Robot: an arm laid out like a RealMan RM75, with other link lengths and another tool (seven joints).
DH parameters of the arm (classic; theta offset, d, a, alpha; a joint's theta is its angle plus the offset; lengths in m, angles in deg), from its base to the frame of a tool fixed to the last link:
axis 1: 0 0.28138 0 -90
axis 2: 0 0 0 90
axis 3: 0 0.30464 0 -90
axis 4: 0 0 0 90
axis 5: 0 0.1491 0 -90
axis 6: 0 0 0 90
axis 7: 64 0.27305 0.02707 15.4
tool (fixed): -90 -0.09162 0 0
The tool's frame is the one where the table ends.
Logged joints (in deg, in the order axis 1, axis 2, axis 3, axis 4, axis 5, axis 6, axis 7), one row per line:
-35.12, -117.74, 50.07, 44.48, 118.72, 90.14, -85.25
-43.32, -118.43, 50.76, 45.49, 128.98, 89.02, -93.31
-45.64, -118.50, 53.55, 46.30, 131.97, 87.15, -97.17
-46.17, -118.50, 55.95, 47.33, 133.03, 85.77, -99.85
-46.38, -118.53, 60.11, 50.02, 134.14, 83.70, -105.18
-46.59, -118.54, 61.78, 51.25, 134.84, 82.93, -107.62
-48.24, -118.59, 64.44, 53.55, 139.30, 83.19, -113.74
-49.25, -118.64, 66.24, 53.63, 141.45, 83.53, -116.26
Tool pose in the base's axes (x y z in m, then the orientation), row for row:
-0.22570, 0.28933, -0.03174, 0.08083, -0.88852, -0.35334, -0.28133
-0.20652, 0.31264, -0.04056, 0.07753, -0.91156, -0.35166, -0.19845
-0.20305, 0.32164, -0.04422, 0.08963, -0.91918, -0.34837, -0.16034
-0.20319, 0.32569, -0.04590, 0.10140, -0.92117, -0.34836, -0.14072
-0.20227, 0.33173, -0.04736, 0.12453, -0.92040, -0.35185, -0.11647
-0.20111, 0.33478, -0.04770, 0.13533, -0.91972, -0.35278, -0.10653
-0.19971, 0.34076, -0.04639, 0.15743, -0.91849, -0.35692, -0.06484
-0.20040, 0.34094, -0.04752, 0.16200, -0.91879, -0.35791, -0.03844
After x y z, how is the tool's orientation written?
As a quaternion, w x y z.
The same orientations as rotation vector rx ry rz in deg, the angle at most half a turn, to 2 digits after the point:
-152.19, -60.52, -48.19
-156.45, -60.35, -34.06
-156.63, -59.36, -27.32
-155.89, -58.95, -23.81
-153.70, -58.76, -19.45
-152.65, -58.55, -17.68
-150.57, -58.51, -10.63
-150.24, -58.52, -6.29

